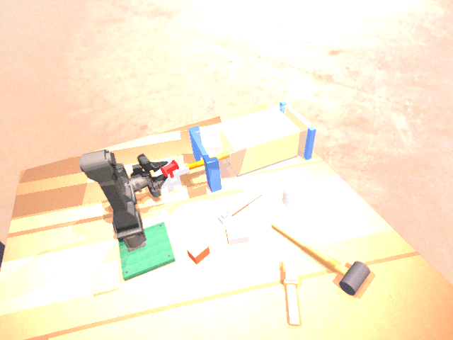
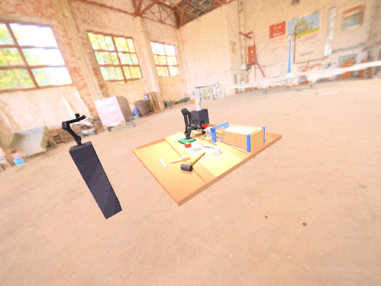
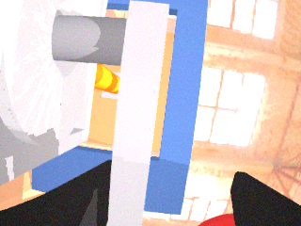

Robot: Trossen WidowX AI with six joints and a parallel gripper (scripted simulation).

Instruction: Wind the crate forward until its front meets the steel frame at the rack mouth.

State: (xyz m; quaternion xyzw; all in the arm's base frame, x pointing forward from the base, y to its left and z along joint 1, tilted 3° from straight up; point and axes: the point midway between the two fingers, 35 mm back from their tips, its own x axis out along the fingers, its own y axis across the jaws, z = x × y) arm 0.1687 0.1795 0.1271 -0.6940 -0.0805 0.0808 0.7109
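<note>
Now: the white crank handle 1 cm to the right of my gripper tip, 1 cm below it and 1 cm behind it. Also, from my gripper tip: blue steel frame: 15 cm ahead, 4 cm to the left, 3 cm below; then hand winch: 10 cm below, 4 cm to the left, 3 cm behind; then red grip: 5 cm to the right, 2 cm above.
</note>
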